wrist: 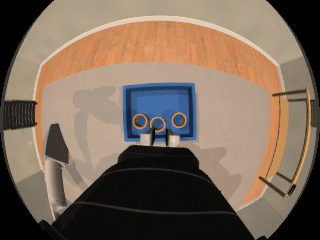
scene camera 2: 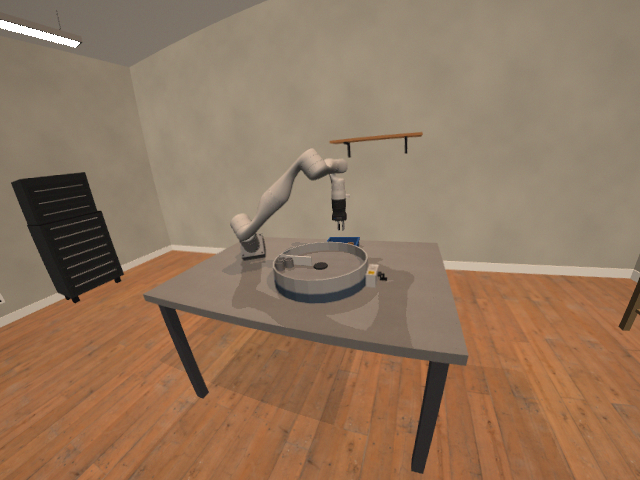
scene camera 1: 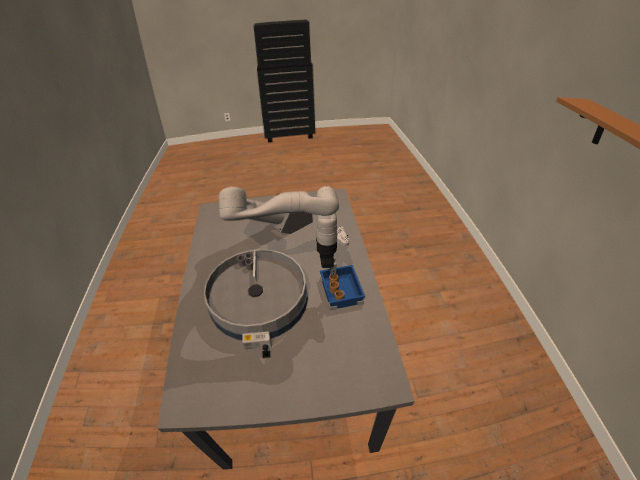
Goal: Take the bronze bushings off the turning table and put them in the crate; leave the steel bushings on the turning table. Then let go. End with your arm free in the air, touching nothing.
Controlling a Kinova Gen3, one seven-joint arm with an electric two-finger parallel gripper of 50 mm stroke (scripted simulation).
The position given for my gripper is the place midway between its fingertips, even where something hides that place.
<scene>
I see my gripper (wrist: 160, 134) and a blue crate (wrist: 153, 99).
</scene>
